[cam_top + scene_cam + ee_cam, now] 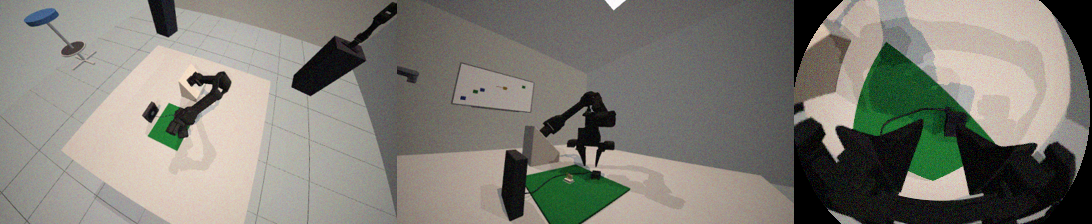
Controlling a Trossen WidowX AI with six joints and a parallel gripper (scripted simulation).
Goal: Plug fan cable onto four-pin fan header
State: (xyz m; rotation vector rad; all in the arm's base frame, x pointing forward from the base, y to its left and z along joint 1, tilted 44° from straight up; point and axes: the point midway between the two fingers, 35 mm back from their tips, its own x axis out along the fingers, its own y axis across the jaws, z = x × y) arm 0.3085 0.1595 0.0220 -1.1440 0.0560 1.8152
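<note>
Right now the black plug is 30 mm ahead of my gripper tip, 10 mm to the left of it and 30 mm below it. From my gripper tip the other things lie so: pale four-pin header: 90 mm to the right, 40 mm below; then black fan: 30 mm ahead, 250 mm to the right, 20 mm above; then green board: 10 mm ahead, 90 mm to the right, 50 mm below.
</note>
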